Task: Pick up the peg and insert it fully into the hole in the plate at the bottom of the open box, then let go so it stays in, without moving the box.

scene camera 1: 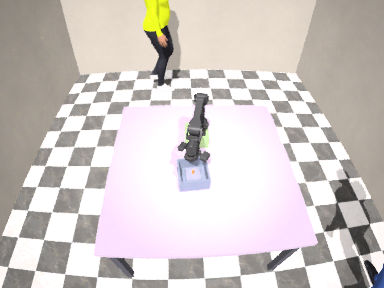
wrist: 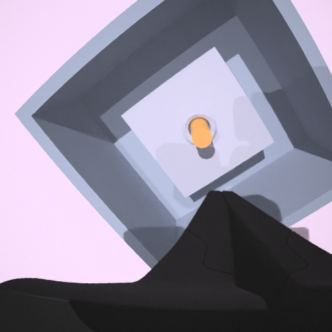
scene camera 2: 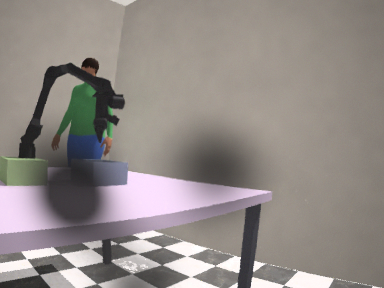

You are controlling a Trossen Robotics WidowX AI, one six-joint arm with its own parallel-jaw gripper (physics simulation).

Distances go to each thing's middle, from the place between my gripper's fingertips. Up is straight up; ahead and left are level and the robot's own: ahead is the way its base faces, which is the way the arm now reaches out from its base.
I see my gripper 13 cm above the blue-grey box (scene camera 2: 91,172). From my hand the other things lie so: pale plate (wrist: 206,87): 14 cm below.
